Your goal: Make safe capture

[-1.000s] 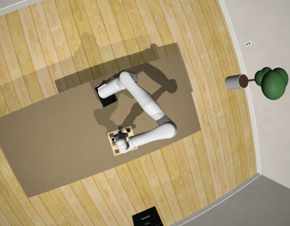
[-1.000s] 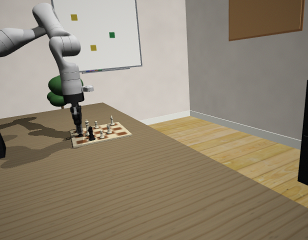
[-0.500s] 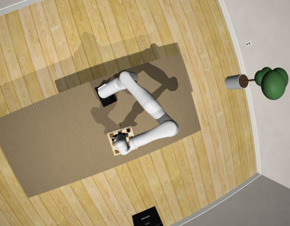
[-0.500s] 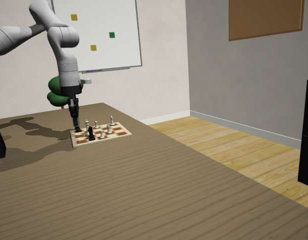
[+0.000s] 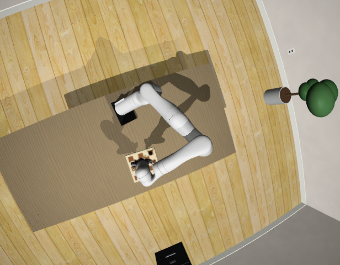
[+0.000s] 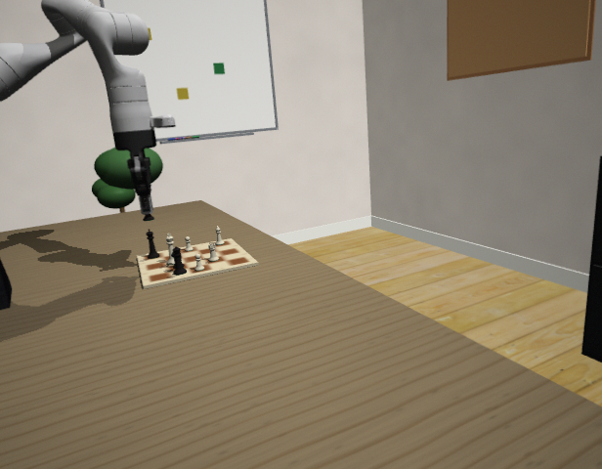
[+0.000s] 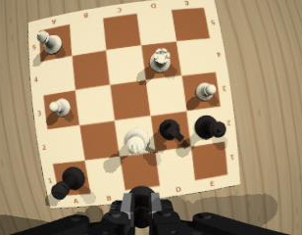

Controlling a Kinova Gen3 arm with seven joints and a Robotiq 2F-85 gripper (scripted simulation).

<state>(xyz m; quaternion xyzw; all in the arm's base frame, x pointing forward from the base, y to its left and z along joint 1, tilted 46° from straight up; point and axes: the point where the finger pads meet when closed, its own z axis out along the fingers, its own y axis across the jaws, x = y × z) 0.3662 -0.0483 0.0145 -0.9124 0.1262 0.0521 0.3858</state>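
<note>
The tall white piece lies 3 cm ahead of my hand and 10 cm below it. From my hand the other things lie so: black pawn 1 cm below; tall black piece 1 cm ahead, 8 cm to the left, 10 cm below; chessboard 7 cm ahead, 1 cm to the right, 13 cm below.
</note>
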